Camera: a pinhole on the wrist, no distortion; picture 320 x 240 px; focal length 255.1 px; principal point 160.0 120.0 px. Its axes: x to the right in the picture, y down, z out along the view. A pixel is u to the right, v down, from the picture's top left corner.
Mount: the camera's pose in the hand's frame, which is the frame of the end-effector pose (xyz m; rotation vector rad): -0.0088 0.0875 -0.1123 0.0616 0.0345 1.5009
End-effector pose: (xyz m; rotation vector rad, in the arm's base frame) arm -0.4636 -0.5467 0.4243 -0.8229 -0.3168 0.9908
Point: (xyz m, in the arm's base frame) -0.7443 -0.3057 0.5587
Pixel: 194 114
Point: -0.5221 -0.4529 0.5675
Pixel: 52 94
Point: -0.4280 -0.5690 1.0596
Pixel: outside the picture
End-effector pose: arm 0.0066 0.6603 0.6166 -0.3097 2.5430 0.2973
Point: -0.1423 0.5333 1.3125
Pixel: behind the camera
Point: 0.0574 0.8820 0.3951
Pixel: 217 103
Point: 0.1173 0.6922 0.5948
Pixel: 35 227
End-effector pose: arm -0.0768 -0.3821 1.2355 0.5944 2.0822 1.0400
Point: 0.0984 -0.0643 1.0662
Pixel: 154 41
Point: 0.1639 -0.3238 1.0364
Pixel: 40 143
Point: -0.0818 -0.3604 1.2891
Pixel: 82 117
